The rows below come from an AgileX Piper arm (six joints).
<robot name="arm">
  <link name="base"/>
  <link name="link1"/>
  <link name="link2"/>
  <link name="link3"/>
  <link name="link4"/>
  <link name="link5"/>
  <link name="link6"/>
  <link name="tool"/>
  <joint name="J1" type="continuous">
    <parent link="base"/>
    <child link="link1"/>
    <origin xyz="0 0 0.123" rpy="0 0 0"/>
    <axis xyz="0 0 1"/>
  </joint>
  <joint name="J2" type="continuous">
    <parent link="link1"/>
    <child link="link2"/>
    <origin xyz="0 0 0" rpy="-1.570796 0 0"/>
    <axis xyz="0 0 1"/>
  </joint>
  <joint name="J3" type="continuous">
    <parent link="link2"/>
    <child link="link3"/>
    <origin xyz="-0.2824 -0.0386 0" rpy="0 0 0"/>
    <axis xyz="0 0 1"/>
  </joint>
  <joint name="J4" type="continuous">
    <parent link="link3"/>
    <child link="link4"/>
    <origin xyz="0.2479 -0.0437 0" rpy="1.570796 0 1.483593"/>
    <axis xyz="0 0 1"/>
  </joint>
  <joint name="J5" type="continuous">
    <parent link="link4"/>
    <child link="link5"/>
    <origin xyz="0 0 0" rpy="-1.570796 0 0"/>
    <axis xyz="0 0 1"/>
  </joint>
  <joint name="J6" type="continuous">
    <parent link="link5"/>
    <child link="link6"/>
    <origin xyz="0 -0.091 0" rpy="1.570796 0 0"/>
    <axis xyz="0 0 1"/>
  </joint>
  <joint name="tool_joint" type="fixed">
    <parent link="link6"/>
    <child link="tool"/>
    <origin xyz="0 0 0" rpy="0 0 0"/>
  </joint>
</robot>
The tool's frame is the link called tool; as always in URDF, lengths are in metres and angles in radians. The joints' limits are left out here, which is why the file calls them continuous.
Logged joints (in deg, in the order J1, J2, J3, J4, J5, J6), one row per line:
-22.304, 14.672, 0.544, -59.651, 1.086, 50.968
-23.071, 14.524, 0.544, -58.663, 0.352, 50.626
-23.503, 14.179, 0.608, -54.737, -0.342, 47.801
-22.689, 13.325, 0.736, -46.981, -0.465, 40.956
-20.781, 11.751, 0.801, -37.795, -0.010, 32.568
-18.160, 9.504, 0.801, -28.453, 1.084, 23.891
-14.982, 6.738, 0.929, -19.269, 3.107, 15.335
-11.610, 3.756, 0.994, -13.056, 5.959, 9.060
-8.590, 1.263, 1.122, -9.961, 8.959, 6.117
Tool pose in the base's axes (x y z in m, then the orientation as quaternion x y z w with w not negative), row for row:
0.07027, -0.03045, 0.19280, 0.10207, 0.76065, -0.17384, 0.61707
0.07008, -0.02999, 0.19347, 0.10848, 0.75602, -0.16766, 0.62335
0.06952, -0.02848, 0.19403, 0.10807, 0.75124, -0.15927, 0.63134
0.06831, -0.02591, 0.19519, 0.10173, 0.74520, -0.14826, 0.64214
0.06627, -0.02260, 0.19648, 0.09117, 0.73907, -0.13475, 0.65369
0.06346, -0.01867, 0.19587, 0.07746, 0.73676, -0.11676, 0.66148
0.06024, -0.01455, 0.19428, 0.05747, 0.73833, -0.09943, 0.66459
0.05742, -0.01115, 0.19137, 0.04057, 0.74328, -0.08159, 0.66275
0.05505, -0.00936, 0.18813, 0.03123, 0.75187, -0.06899, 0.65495
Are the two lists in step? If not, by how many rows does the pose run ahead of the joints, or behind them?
The pose runs 1 row ahead of the joints: the pose in row i belongs to the joints in row i + 1.
